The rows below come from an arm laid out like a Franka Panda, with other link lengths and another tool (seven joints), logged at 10 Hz.
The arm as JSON. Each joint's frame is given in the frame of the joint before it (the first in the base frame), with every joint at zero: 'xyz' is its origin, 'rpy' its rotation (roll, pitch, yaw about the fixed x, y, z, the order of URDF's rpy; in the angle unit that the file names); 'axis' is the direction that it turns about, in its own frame. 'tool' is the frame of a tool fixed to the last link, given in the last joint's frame.
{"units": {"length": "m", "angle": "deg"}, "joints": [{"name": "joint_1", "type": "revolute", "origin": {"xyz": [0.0, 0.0, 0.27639], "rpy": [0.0, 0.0, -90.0]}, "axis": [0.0, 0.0, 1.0]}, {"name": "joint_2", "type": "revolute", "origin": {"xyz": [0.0, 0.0, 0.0], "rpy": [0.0, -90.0, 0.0]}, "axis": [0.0, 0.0, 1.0]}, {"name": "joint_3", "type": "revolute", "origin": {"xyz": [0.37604, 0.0, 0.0], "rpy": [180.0, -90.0, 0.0]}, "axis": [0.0, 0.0, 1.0]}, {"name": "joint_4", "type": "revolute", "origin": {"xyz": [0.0, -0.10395, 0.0], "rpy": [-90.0, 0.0, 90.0]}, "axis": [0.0, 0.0, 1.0]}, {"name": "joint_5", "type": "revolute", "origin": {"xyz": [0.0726, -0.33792, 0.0], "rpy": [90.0, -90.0, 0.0]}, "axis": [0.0, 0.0, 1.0]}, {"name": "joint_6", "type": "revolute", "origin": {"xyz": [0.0, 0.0, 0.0], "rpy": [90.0, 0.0, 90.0]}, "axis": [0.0, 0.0, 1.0]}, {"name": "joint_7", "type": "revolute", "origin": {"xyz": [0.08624, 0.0, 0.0], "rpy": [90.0, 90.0, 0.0]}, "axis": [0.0, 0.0, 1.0]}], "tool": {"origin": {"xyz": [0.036, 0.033, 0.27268], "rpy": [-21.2, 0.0, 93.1]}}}
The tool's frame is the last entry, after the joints.
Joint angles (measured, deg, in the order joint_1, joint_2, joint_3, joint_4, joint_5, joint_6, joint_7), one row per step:
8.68 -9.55 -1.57 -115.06 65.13 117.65 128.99
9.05 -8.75 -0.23 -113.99 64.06 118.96 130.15
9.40 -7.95 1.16 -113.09 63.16 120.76 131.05
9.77 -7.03 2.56 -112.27 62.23 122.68 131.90
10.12 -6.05 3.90 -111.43 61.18 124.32 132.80
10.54 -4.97 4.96 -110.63 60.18 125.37 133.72
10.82 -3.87 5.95 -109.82 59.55 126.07 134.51
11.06 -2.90 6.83 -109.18 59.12 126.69 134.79
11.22 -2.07 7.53 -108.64 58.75 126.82 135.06
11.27 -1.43 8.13 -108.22 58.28 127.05 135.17
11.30 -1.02 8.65 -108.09 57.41 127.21 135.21
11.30 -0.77 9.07 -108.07 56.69 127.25 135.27
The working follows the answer.
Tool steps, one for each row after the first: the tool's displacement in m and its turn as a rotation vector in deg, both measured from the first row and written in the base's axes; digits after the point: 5 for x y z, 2 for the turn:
0.00337 0.01140 -0.00086 -1.16 -0.07 0.27
0.00811 0.02232 -0.00213 -2.25 -0.46 0.22
0.01309 0.03347 -0.00493 -3.36 -0.82 0.14
0.01719 0.04469 -0.00833 -4.44 -1.05 0.23
0.01973 0.05572 -0.01333 -5.33 -0.87 0.62
0.02178 0.06659 -0.01797 -5.84 -0.52 1.06
0.02346 0.07641 -0.02243 -6.25 -0.47 1.64
0.02349 0.08480 -0.02680 -6.55 -0.18 2.37
0.02418 0.09044 -0.03033 -6.97 -0.16 2.91
0.02355 0.09382 -0.03492 -7.81 -0.25 3.56
0.02222 0.09628 -0.03868 -8.49 -0.25 4.12

Tool pose at each row, in the base's axes (x y z in m, rotation vector in deg; rounded; the steps above come from the unrounded poses):
0.52889 0.22603 0.46624 -40.49 117.36 93.10
0.53226 0.23742 0.46538 -41.24 118.40 92.13
0.53700 0.24834 0.46411 -41.82 119.16 90.83
0.54198 0.25950 0.46131 -42.35 119.93 89.51
0.54608 0.27071 0.45791 -42.98 120.76 88.39
0.54862 0.28174 0.45291 -43.60 121.71 87.86
0.55067 0.29262 0.44828 -44.05 122.41 87.85
0.55235 0.30244 0.44381 -44.82 122.81 87.79
0.55238 0.31083 0.43944 -45.57 123.28 88.08
0.55307 0.31647 0.43591 -46.32 123.65 87.96
0.55244 0.31985 0.43132 -47.41 124.33 87.43
0.55111 0.32231 0.42756 -48.31 124.92 87.05

